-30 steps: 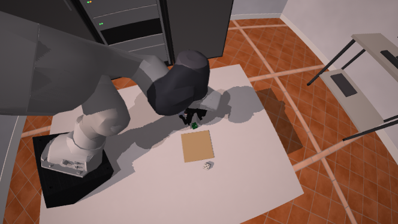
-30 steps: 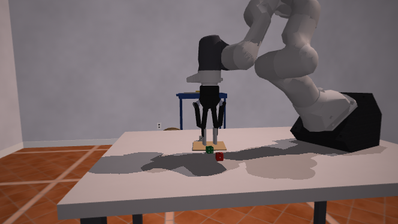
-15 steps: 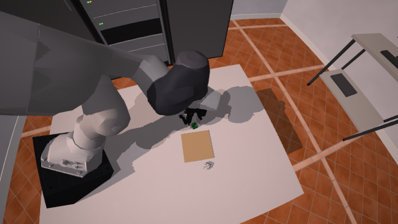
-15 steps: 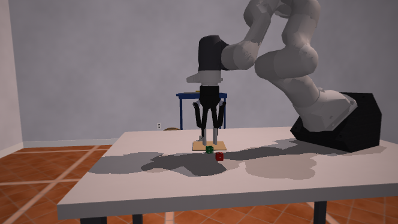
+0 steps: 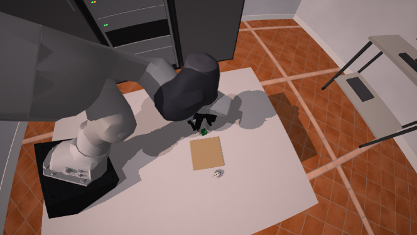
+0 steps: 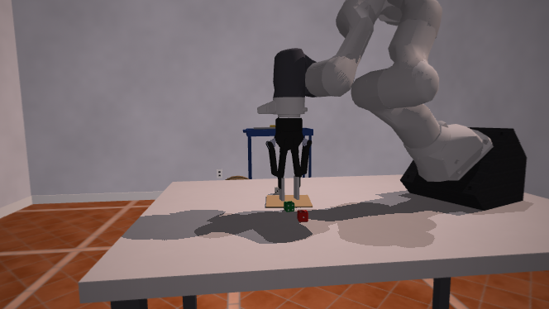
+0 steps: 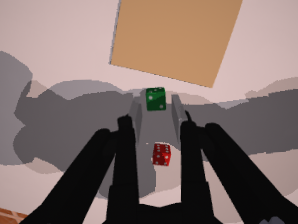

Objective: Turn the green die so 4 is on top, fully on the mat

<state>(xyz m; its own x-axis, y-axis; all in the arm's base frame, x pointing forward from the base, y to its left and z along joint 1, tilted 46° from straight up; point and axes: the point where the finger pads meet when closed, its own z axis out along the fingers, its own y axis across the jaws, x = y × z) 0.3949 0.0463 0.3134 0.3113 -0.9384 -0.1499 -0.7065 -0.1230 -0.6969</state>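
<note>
My gripper is now 5 cm above the green die. The rest, counted from my hand: white die 20 cm to the right, 5 cm below, 5 cm ahead; then tan mat 10 cm to the right, 6 cm below, 1 cm ahead; then red die 8 cm to the left, 5 cm below, 4 cm behind.
</note>
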